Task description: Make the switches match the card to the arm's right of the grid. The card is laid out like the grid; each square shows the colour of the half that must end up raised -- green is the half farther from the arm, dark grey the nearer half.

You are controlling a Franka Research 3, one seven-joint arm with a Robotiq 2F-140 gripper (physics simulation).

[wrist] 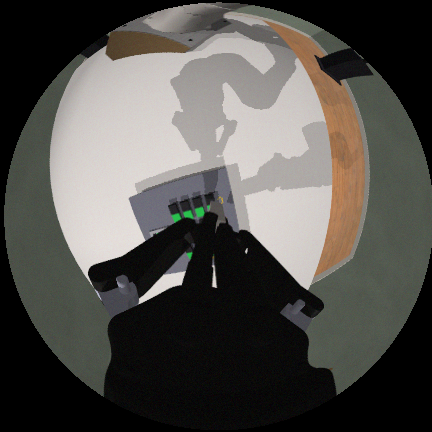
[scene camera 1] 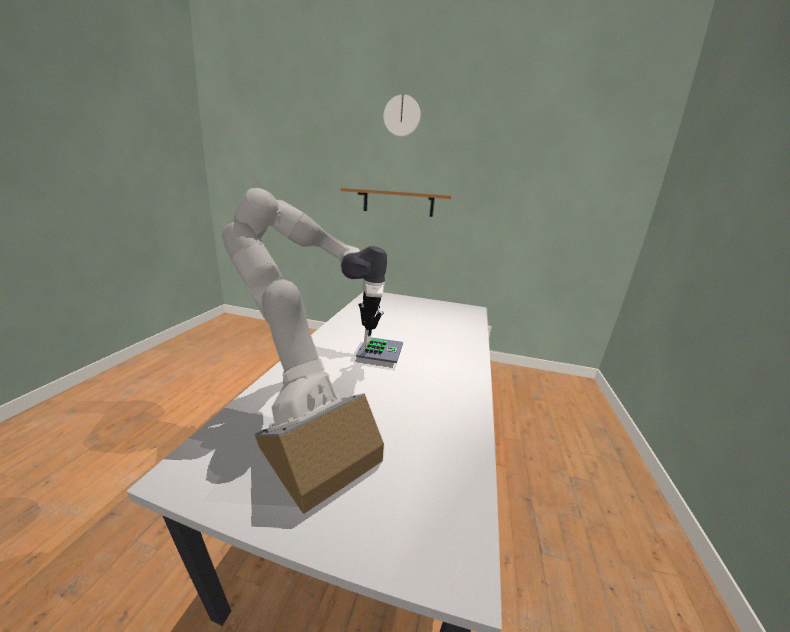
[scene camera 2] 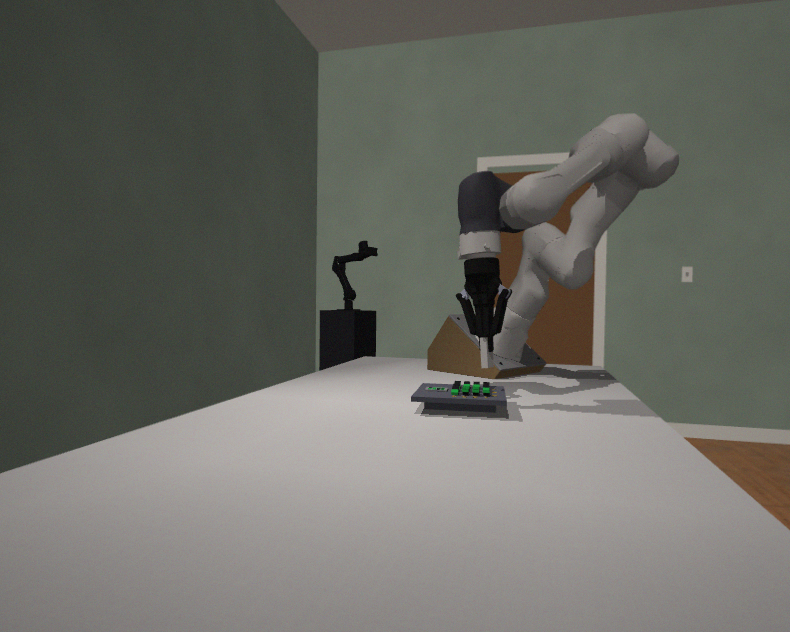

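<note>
A slate-grey panel (scene camera 1: 387, 358) (scene camera 2: 428, 396) (wrist: 145, 201) lies on the table and bears a grid of green and dark grey rocker switches (scene camera 1: 376, 346) (scene camera 2: 471, 389) (wrist: 188, 210). A small card (scene camera 1: 392, 349) (scene camera 2: 436, 389) with green and dark squares is on the panel beside the grid; the fingers largely hide it in the wrist view. My gripper (scene camera 1: 367, 340) (scene camera 2: 485, 363) (wrist: 213, 210) is shut and empty, tips down over the lettered end of the nearest row, by the yellow C. Whether the tips touch a switch I cannot tell. My fingers hide most of the other rows, and which halves are raised is too small to tell.
The arm stands on a brown wedge-shaped mount (scene camera 1: 329, 458) (scene camera 2: 454, 349) (wrist: 145, 46) on the white table (scene camera 1: 434, 461) (scene camera 2: 368, 500) (wrist: 100, 125). A black arm (scene camera 2: 343, 276) stands on a dark pedestal (scene camera 2: 347, 339) in the background of the second scene view. A shelf (scene camera 1: 395, 193) is on the wall.
</note>
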